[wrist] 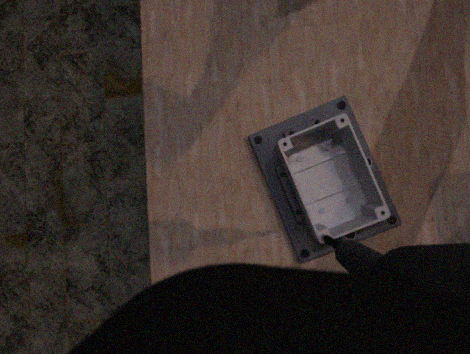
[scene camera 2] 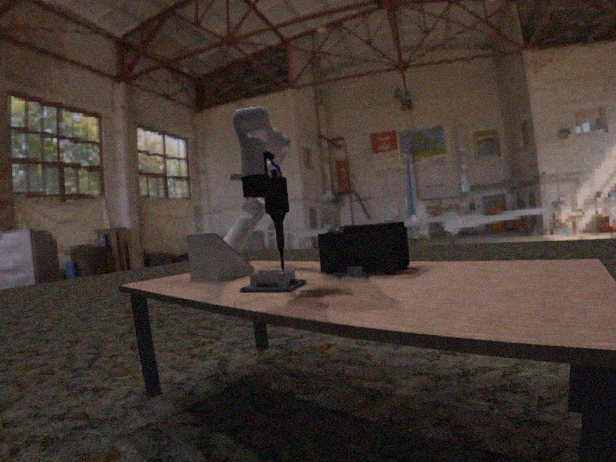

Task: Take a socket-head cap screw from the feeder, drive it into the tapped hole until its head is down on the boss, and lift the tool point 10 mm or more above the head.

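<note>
My screwdriver (scene camera 2: 283,269) (wrist: 326,239) points down, its thin tip at the near corner boss of the open grey housing (scene camera 2: 272,278) (wrist: 368,182). In the wrist view the tip covers that boss and its hole; whether it touches, and whether a screw is on the tip or in the hole, cannot be told. Three other corner bosses show dark open holes: the upper left boss (wrist: 285,144), the upper right boss (wrist: 342,120) and the lower right boss (wrist: 382,213). The feeder cannot be identified for certain, and no loose screw can be made out.
The housing sits on a dark base plate (scene camera 2: 250,289) (wrist: 270,165) on the wooden table (scene camera 2: 475,300) (wrist: 200,175). A black box-shaped unit (scene camera 2: 364,248) stands to its right in the scene view. A grey wedge-shaped block (scene camera 2: 210,257) stands to its left. The table edge runs down the left in the wrist view.
</note>
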